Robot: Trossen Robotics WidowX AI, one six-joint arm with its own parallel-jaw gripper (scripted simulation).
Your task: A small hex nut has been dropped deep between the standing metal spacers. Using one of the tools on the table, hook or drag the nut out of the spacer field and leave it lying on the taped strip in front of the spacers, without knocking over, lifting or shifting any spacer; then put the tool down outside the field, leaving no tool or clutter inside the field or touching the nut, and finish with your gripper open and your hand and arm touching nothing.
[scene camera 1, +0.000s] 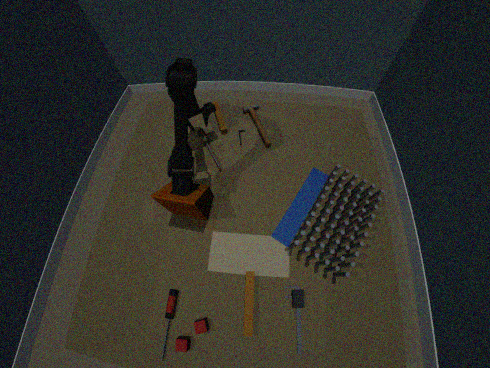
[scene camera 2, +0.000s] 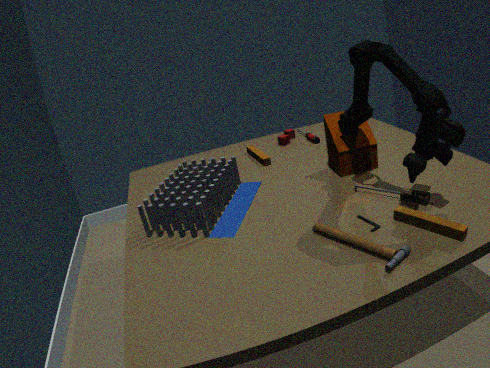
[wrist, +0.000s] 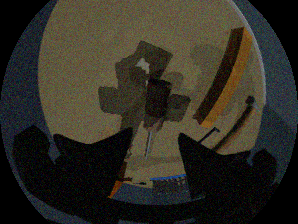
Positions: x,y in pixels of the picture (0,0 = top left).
Scene:
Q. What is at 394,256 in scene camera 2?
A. A hammer.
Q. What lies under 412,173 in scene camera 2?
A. My gripper.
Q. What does my gripper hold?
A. Nothing.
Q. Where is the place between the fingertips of my gripper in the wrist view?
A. At 156,133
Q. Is my gripper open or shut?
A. Open.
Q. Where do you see a blue taped strip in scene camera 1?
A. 287,228

